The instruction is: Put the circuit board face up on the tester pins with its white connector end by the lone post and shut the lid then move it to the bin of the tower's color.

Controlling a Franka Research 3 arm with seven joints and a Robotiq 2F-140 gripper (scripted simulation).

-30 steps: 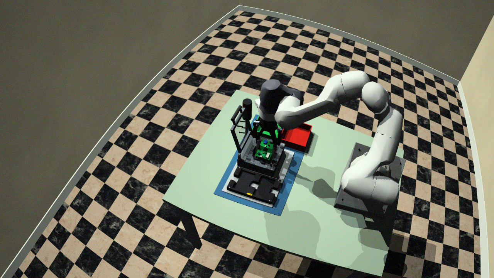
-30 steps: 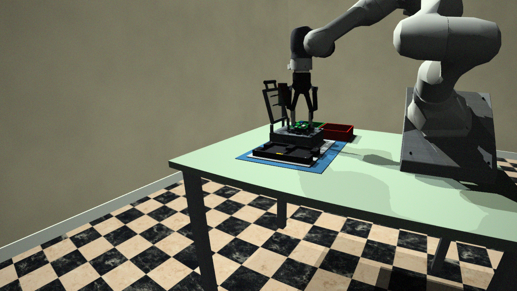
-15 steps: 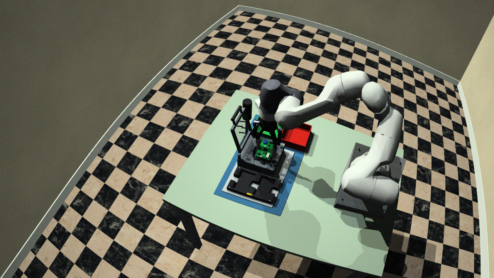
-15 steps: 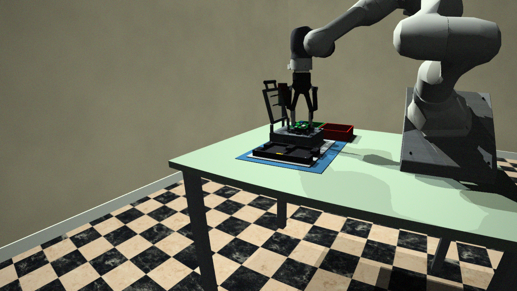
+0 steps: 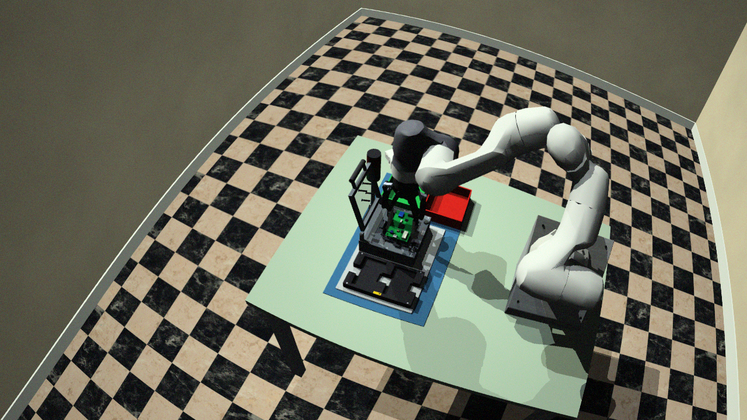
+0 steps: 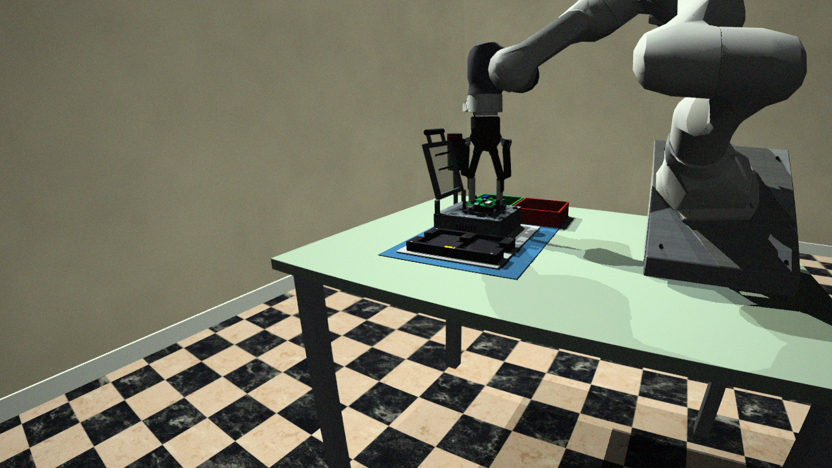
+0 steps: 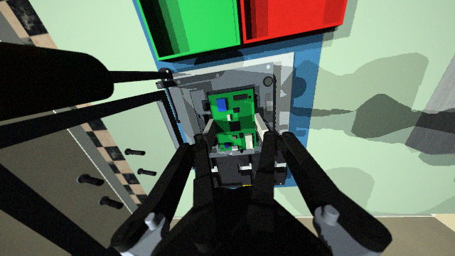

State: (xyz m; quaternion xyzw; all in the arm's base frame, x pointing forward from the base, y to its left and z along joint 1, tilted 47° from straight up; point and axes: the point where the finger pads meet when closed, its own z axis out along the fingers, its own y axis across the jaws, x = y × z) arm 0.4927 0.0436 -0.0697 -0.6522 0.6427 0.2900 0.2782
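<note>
The green circuit board lies 20 mm below my hand. The rest, counted from my hand: tester plate (10 mm ahead, 10 mm to the left, 40 mm below); tester lid (130 mm ahead, 80 mm above); green bin (50 mm ahead, 200 mm to the right, 90 mm below).
</note>
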